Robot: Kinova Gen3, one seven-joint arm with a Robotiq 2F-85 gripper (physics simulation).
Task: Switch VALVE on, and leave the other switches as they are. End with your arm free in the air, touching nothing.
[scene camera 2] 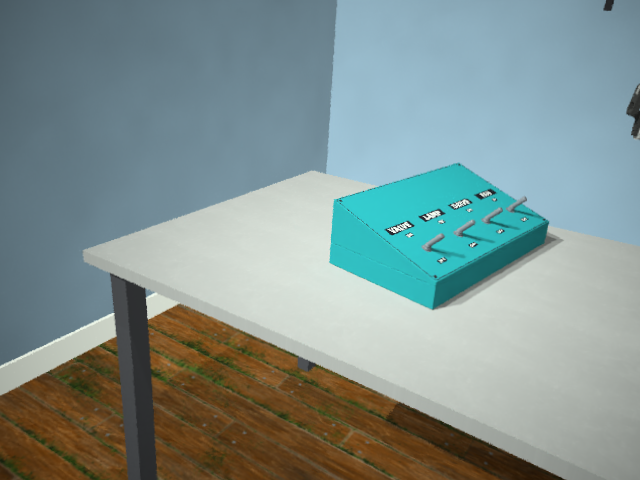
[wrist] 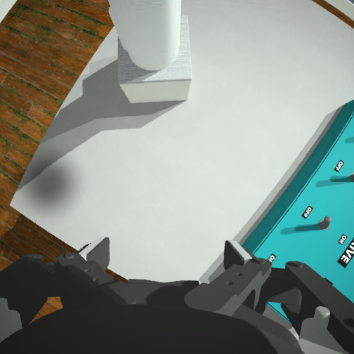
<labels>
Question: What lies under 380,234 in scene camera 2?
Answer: A teal switch panel.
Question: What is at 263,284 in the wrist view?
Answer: My gripper.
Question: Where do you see a teal switch panel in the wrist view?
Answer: At 292,230
</labels>
